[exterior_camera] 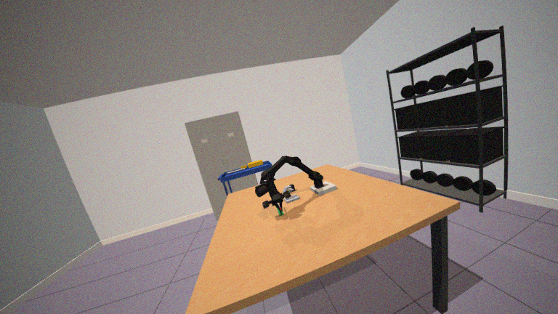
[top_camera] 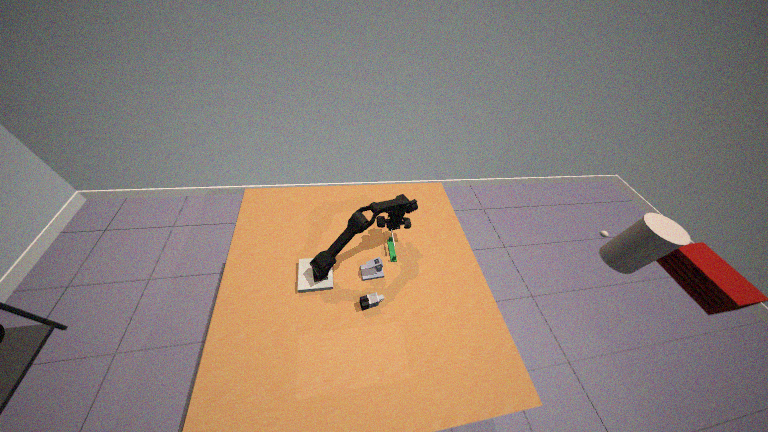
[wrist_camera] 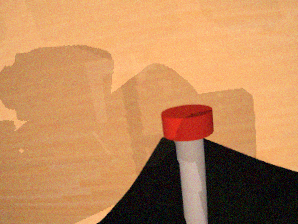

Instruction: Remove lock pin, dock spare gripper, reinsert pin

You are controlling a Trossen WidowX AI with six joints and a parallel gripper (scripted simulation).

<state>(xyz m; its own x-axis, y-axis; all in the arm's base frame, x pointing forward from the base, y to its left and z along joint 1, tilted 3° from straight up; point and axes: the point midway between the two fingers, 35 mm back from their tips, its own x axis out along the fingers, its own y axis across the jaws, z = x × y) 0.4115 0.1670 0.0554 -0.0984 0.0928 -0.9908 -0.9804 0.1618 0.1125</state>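
The green strip is 1 cm behind my gripper tip, 10 cm to the right of it and 2 cm below it. From my gripper tip the other things lie so: spare gripper: 20 cm behind, 36 cm to the right, 2 cm below; then grey mount: 15 cm behind, 20 cm to the right.
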